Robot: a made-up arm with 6 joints.
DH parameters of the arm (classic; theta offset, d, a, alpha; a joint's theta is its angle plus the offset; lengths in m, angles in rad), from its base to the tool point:
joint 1: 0 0.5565 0.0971 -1.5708
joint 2: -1.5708 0 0.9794 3.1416
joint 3: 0 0 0.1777 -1.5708
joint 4: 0 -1.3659 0 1.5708
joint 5: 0 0 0 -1.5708
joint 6: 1.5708 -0.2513 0 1.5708
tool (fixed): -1.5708 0 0 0
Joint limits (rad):
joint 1: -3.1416..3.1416
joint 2: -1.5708..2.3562
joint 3: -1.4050..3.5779
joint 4: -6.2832..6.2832
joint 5: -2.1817..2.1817
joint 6: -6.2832..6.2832
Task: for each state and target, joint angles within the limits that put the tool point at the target. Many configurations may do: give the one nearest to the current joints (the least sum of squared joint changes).
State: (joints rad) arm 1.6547 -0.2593 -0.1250 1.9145 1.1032 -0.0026
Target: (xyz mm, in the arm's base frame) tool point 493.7 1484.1 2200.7
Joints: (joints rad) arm 1.1360 0.0679 0.4320 1.8435 0.8226 -0.0026
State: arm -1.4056 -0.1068 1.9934 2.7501 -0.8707 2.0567
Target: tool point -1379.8 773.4 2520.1
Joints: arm -0.5397 -0.5832 1.5965 2.7176 -0.4561 2.0567
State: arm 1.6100 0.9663 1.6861 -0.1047 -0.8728 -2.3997
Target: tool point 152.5 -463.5 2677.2
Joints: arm 1.8846 0.3544 2.5964 0.0097 -0.9277 -2.3997
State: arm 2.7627 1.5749 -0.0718 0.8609 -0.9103 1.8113
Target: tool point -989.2 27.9 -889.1
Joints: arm 3.1416 1.4855 -0.1338 0.1480 -0.8525 1.8113
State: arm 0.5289 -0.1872 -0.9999 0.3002 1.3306 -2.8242
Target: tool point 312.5 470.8 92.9
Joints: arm 0.6942 0.3680 -1.4050 0.7083 1.7105 -2.8242
